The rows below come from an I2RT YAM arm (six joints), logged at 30 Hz.
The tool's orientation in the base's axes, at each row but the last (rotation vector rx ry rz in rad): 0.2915 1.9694 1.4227; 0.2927 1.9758 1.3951; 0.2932 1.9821 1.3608; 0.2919 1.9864 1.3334; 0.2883 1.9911 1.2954; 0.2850 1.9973 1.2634; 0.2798 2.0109 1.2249; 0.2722 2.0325 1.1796; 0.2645 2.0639 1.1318; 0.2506 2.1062 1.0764; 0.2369 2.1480 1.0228; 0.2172 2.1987 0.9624; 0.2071 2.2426 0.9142
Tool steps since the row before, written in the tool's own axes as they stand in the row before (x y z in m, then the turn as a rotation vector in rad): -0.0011 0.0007 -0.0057 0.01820 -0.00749 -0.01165; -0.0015 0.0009 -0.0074 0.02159 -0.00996 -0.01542; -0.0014 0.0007 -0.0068 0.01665 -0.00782 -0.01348; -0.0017 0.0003 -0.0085 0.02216 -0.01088 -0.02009; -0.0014 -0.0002 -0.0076 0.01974 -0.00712 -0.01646; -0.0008 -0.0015 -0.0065 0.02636 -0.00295 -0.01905; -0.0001 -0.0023 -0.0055 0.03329 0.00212 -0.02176; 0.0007 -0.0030 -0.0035 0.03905 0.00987 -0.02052; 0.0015 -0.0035 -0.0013 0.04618 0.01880 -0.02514; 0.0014 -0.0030 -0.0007 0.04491 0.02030 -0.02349; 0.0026 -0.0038 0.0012 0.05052 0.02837 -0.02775; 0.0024 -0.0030 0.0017 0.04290 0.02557 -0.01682; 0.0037 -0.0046 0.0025 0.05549 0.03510 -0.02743
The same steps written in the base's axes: -0.0030 -0.0046 0.0020 -0.01944 -0.00172 -0.01193; -0.0039 -0.0059 0.0028 -0.02388 -0.00365 -0.01482; -0.0036 -0.0054 0.0026 -0.01943 -0.00402 -0.01124; -0.0045 -0.0069 0.0028 -0.02721 -0.00710 -0.01492; -0.0041 -0.0062 0.0022 -0.02376 -0.00412 -0.01139; -0.0036 -0.0056 0.0006 -0.03098 -0.00028 -0.01033; -0.0033 -0.0049 -0.0004 -0.03862 0.00421 -0.00877; -0.0024 -0.0036 -0.0018 -0.04313 0.01228 -0.00571; -0.0014 -0.0021 -0.0031 -0.05280 0.01815 -0.00082; -0.0010 -0.0017 -0.0028 -0.05099 0.01951 0.00039; -0.0005 -0.0007 -0.0047 -0.05903 0.02484 0.00504; -0.0002 -0.0002 -0.0042 -0.04578 0.02602 0.00217; -0.0006 -0.0006 -0.0064 -0.06316 0.03201 0.00704
